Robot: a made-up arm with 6 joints.
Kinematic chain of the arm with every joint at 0, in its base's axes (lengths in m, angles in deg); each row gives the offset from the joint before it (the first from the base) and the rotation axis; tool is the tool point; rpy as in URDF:
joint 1: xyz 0 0 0.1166 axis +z
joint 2: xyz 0 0 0 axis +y
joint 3: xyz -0.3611 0 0.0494 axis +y
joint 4: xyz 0.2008 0 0.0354 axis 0.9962 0 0.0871
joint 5: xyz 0 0 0 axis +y
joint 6: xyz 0.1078 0 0.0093 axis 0.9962 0 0.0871
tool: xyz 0 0 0 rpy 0 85 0
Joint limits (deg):
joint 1: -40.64..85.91
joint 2: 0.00..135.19
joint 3: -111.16..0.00
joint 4: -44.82..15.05
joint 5: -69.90..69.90
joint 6: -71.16..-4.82
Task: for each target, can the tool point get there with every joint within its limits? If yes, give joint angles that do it. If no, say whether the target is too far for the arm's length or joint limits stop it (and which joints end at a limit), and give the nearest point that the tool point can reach.
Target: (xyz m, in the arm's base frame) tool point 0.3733 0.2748 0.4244
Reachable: yes | joints 35.92 110.32 -82.92 -2.53 -48.44 -39.82
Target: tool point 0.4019 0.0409 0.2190
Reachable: yes | joints 5.77 111.85 -63.11 1.02 9.49 -22.77
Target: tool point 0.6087 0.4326 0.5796
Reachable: no: too far | nearest point 0.4335 0.3081 0.4463 | short by 0.253 m
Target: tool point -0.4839 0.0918 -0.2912
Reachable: no: joint limits stop it (at a limit: joint 2, joint 3, joint 5) | nearest point -0.1125 0.0213 0.1034 | short by 0.546 m
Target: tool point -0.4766 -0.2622 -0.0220
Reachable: no: joint limits stop it (at a limit: joint 2, joint 3, joint 5) | nearest point -0.5031 -0.2768 0.3292 | short by 0.352 m
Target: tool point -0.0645 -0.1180 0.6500
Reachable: yes | joints 67.14 36.62 -84.37 -15.17 -28.66 -47.27
